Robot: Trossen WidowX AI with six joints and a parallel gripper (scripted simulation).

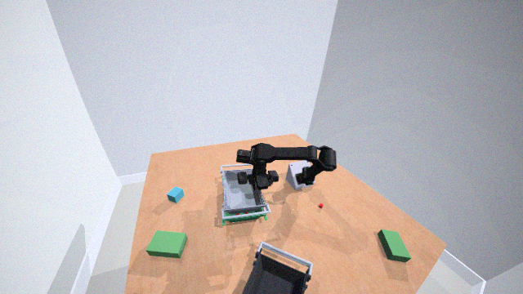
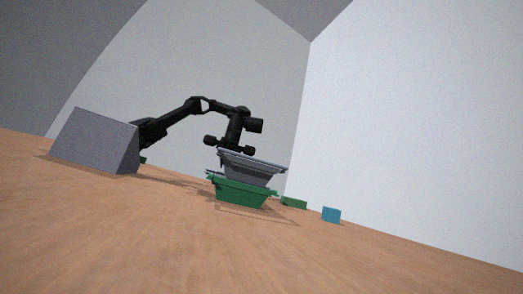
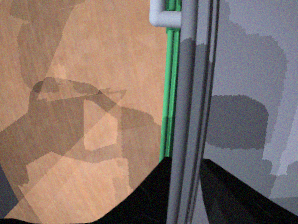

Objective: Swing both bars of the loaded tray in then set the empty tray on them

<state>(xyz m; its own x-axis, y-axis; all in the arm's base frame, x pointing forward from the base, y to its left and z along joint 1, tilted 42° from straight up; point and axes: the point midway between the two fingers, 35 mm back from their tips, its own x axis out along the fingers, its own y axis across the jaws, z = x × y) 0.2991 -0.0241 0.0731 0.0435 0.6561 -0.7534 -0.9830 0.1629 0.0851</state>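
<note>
Now: gripper tip 7 cm short of the grey tray, 1 cm to the left of it and 2 cm below it. From my gripper tip the other things lie so: red block: 32 cm behind, 15 cm to the left, 8 cm below; then blue cube: 38 cm ahead, 15 cm to the right, 7 cm below.
</note>
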